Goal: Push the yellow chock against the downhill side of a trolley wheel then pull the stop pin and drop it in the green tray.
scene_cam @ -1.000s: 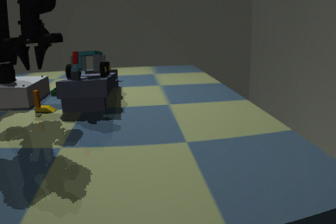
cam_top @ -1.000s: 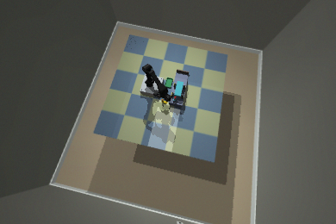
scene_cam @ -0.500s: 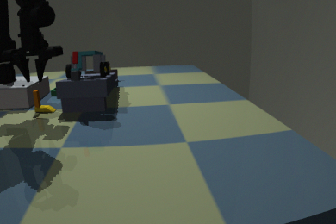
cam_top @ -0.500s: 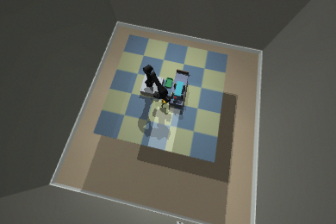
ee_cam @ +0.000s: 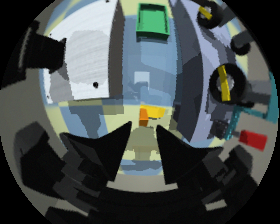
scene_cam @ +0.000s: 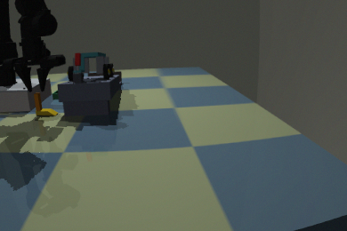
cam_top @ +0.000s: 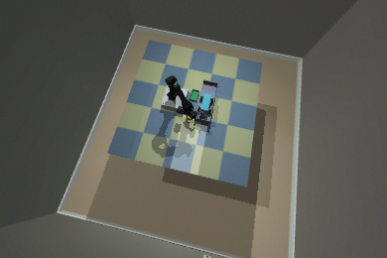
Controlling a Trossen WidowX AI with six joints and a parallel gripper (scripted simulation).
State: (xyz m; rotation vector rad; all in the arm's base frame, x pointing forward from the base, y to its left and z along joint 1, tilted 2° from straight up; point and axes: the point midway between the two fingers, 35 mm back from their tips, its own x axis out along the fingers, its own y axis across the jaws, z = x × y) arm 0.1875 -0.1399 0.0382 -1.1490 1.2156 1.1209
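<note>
The yellow chock lies 2 cm ahead of my gripper tip and 5 cm below it. Also, from my gripper tip: grey ramp: 15 cm ahead, 14 cm to the left, 2 cm below; trolley: 15 cm ahead, 14 cm to the left, 4 cm above; red-headed stop pin: 13 cm ahead, 2 cm to the left, 6 cm above.
</note>
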